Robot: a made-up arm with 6 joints.
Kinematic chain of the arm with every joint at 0, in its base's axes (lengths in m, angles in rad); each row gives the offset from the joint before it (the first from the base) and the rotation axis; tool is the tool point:
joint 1: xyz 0 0 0.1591 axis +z
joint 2: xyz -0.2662 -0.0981 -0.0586 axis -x
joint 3: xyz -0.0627 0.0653 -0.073 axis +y
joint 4: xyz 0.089 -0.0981 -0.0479 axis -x
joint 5: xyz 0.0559 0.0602 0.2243 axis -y
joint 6: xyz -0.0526 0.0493 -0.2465 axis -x
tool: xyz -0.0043 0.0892 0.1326
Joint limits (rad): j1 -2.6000..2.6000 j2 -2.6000..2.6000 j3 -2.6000..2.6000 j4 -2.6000..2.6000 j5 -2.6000..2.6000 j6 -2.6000..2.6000
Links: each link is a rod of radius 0.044 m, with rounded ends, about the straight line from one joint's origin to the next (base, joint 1, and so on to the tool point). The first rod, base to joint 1, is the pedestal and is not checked.
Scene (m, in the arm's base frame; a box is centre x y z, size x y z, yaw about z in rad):
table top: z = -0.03
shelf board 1: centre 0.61 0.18 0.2 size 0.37 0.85 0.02 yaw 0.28
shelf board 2: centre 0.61 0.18 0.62 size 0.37 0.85 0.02 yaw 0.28
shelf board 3: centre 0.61 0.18 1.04 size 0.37 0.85 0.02 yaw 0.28
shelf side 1: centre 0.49 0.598 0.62 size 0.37 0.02 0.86 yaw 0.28
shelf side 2: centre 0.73 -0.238 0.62 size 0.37 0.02 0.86 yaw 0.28
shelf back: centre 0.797 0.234 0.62 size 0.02 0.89 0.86 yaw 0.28
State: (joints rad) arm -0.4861 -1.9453 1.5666 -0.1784 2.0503 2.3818
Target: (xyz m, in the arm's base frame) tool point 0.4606 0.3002 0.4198
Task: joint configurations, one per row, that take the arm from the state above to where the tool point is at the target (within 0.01 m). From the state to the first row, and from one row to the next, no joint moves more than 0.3 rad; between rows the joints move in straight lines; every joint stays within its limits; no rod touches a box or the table.
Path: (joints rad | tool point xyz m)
1: -0.7781 -1.9665 1.6965 -0.1800 2.0696 2.3850 | 0.2927 0.3818 0.3787
2: -1.0700 -1.9877 1.8264 -0.1816 2.0889 2.3881 | 0.3768 0.3513 0.4004
3: -1.3620 -2.0089 1.9563 -0.1832 2.1081 2.3913 | 0.4606 0.3002 0.4198

